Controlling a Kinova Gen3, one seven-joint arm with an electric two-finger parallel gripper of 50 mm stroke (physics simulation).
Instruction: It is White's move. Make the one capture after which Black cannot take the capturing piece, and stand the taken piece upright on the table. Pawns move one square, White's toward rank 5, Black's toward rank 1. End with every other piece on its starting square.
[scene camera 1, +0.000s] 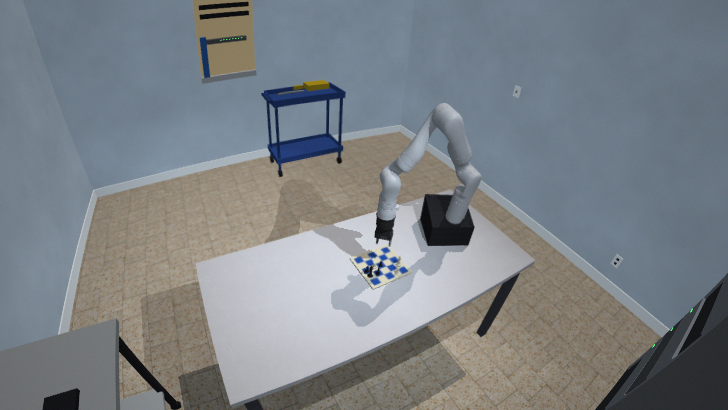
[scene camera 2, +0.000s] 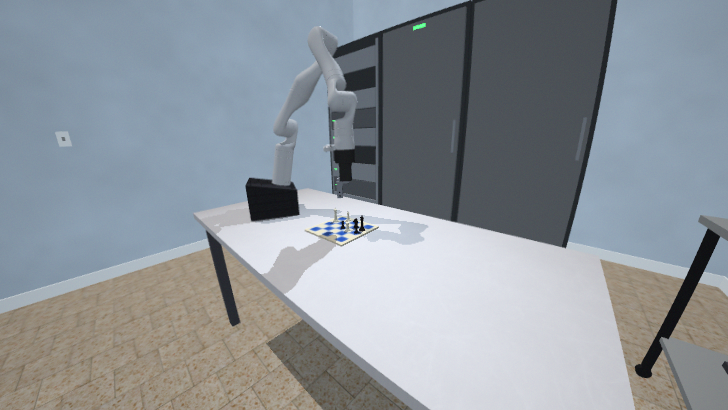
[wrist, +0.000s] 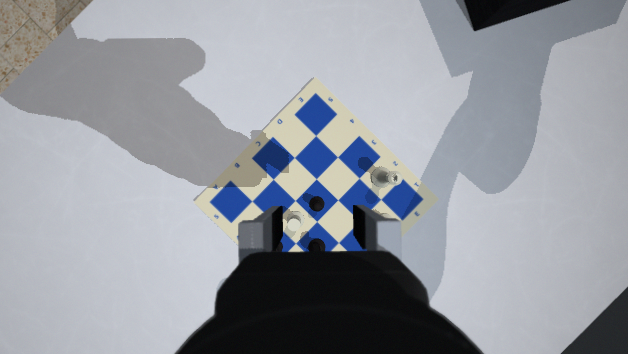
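Where they show: gripper, between the fingertips: (scene camera 1: 383, 243) (scene camera 2: 340, 195) (wrist: 317, 220); arm's base, origin of its link: (scene camera 1: 453, 217) (scene camera 2: 281, 183).
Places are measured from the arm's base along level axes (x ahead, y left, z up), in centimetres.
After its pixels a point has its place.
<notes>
The blue and cream chessboard (scene camera 1: 375, 281) {x 50.9, y 12.9, z -13.4 cm} (scene camera 2: 341, 239) {x 52.4, y -2.5, z -13.4 cm} (wrist: 315, 114) {x 37.0, y -3.7, z -13.3 cm} lies on the table. In the wrist view, a black pawn (wrist: 316, 203) {x 44.0, y 4.6, z -10.4 cm} stands on C3, the white rook (wrist: 294, 223) {x 47.3, y 4.6, z -10.1 cm} on B3, the black knight (wrist: 316, 245) {x 47.1, y 8.2, z -10.3 cm} on B2 and the white king (wrist: 393, 178) {x 36.1, y 7.5, z -7.7 cm} (scene camera 2: 335, 215) {x 36.1, y 7.4, z -10.5 cm} on E2. Another black pawn (wrist: 279, 246) {x 51.0, y 5.9, z -12.7 cm} shows partly at A3. The white bishop (scene camera 2: 348, 216) {x 39.4, y 12.1, z -11.4 cm} is mostly hidden by a finger in the wrist view, near D1. The black king (scene camera 2: 361, 223) {x 51.7, y 8.4, z -10.3 cm} is hidden there by the gripper body. My gripper (scene camera 1: 384, 243) {x 44.0, y 4.4, z 0.4 cm} (scene camera 2: 339, 196) {x 44.0, y 4.4, z 0.4 cm} (wrist: 317, 220) {x 44.0, y 4.4, z 0.4 cm} is open and empty, pointing down above the board.
The black base block (scene camera 1: 447, 226) {x 6.7, y 3.7, z -1.3 cm} (scene camera 2: 273, 201) {x 10.3, y -9.3, z -5.6 cm} of the arm stands on the white table (scene camera 1: 285, 305) {x 92.6, y 11.3, z -13.9 cm} (scene camera 2: 433, 285) {x 90.2, y -2.7, z -14.0 cm}. A blue cart (scene camera 1: 305, 147) stands by the wall. Tall grey cabinets (scene camera 2: 422, 127) stand behind the table. The arm's shadow crosses board and table.
</notes>
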